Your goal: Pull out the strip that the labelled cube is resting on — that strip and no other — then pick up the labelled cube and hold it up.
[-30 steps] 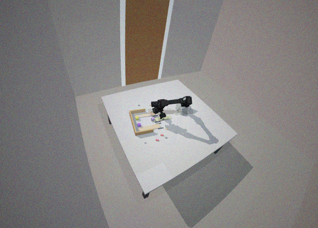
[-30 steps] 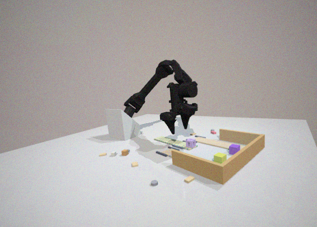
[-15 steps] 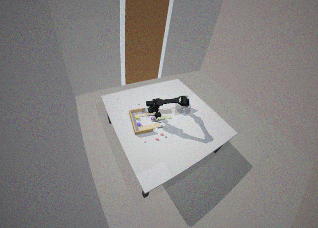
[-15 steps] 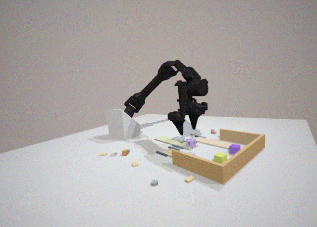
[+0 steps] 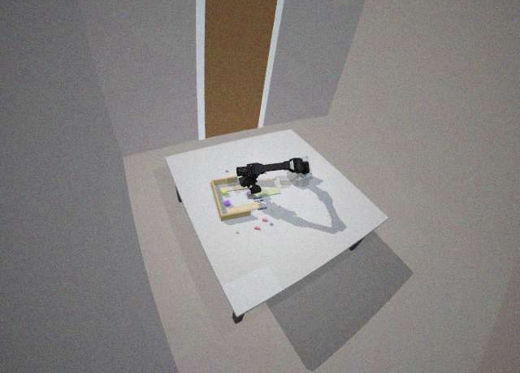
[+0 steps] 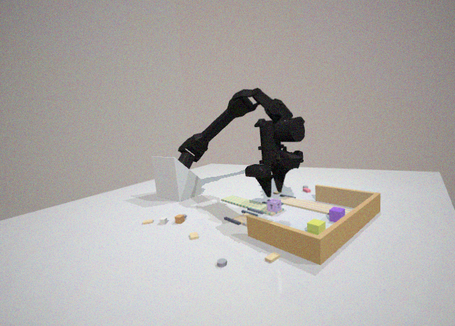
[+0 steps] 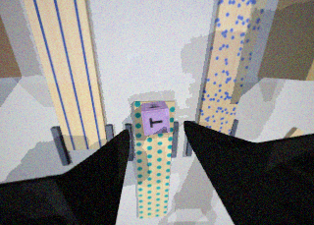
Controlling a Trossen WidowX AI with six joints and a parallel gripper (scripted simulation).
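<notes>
Right now my gripper tip is 30 mm above the labelled cube. Round my gripper tip: tan chip 140 mm ahead, 210 mm to the right, 50 mm below; then orange block 190 mm behind, 210 mm to the right, 40 mm below.
</notes>
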